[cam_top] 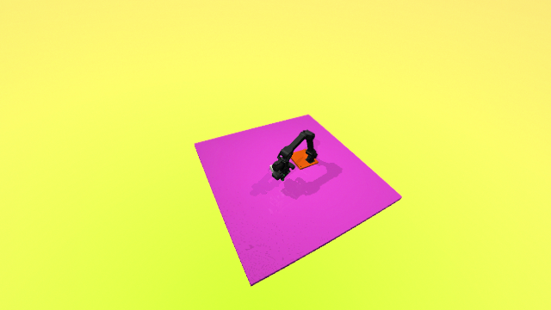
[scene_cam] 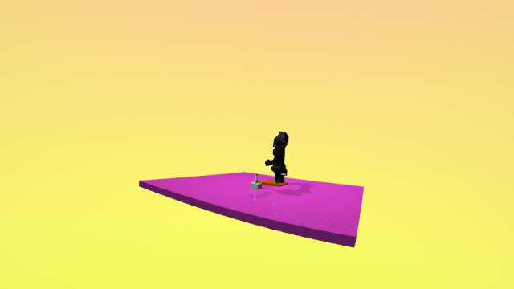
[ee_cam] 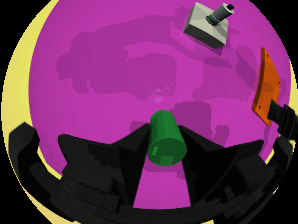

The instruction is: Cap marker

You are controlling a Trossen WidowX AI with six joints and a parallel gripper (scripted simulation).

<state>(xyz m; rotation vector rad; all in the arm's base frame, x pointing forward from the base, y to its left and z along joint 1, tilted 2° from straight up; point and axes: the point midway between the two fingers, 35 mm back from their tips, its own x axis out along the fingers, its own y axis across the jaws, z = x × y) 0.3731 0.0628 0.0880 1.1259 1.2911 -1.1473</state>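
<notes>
Now: the holder block 16 cm to the right of my gripper tip, 6 cm below it and 5 cm behind it. Round my gripper tip: green cap: 1 cm above.
</notes>
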